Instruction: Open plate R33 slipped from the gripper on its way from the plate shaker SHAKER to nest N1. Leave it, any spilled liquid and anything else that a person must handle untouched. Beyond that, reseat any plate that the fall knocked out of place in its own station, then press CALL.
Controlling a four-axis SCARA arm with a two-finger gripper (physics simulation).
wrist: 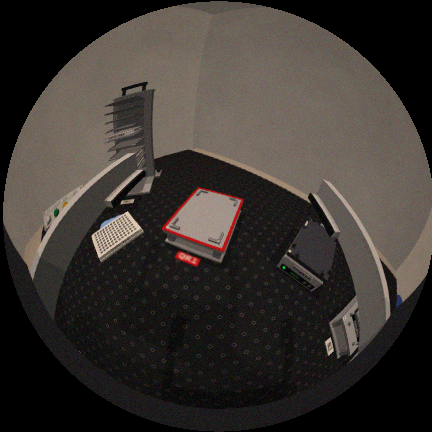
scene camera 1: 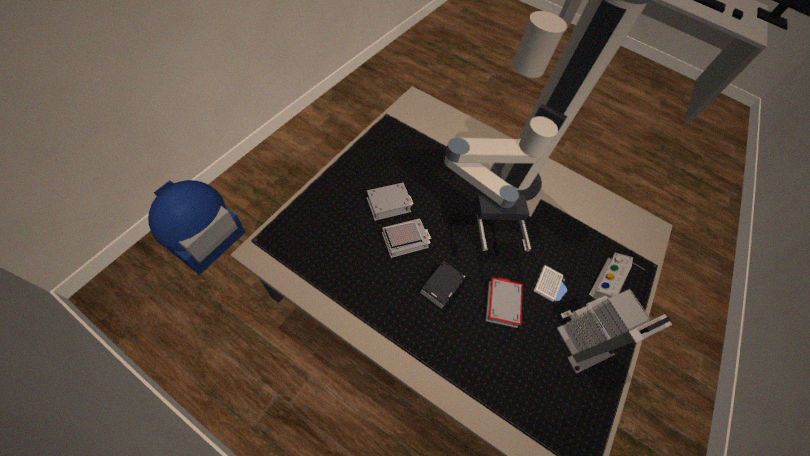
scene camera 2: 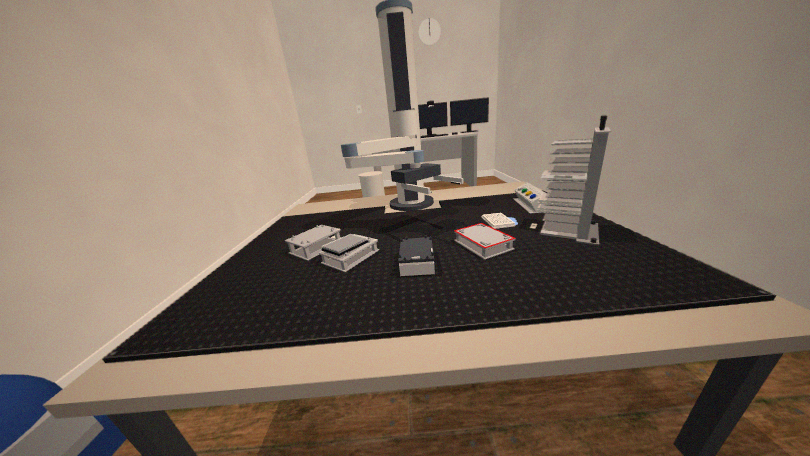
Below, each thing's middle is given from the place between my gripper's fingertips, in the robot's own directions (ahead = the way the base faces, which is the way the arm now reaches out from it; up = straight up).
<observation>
I see the dark box (scene camera 2: 416, 257) 17 cm ahead of my hand, 16 cm below it and 13 cm to the right of it.
</observation>
